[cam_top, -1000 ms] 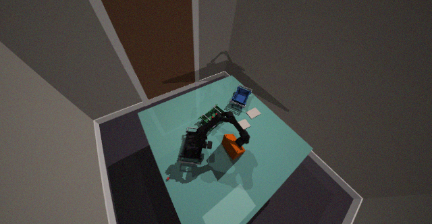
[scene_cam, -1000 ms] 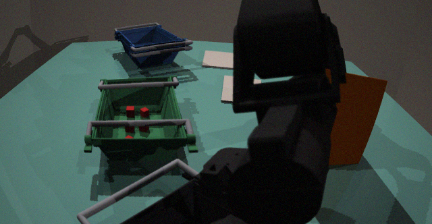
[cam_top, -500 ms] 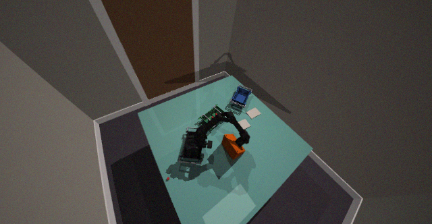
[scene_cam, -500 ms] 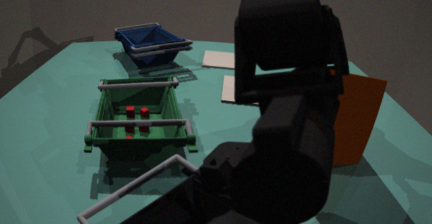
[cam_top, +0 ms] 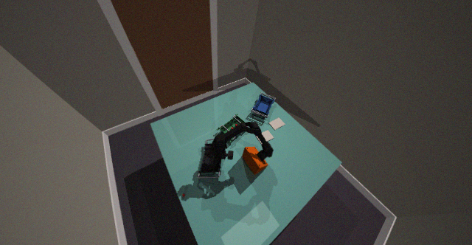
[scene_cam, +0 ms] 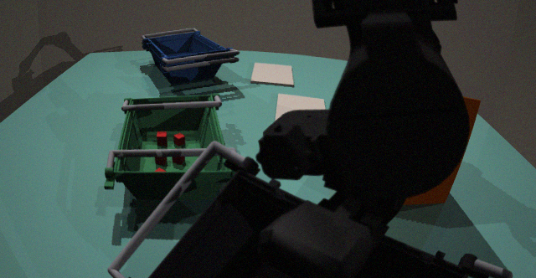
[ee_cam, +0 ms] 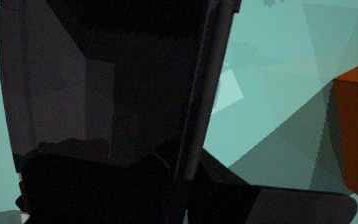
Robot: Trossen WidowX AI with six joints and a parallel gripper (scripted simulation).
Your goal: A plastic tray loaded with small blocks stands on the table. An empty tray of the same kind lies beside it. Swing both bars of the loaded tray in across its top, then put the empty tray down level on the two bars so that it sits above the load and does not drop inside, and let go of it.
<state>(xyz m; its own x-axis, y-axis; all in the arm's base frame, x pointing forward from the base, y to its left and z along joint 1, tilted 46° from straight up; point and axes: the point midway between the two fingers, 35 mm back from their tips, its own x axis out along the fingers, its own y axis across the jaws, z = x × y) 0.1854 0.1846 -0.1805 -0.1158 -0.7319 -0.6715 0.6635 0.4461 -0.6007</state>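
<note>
Right now the black tray is 5 cm to the left of my gripper tip and 5 cm ahead of it.
</note>
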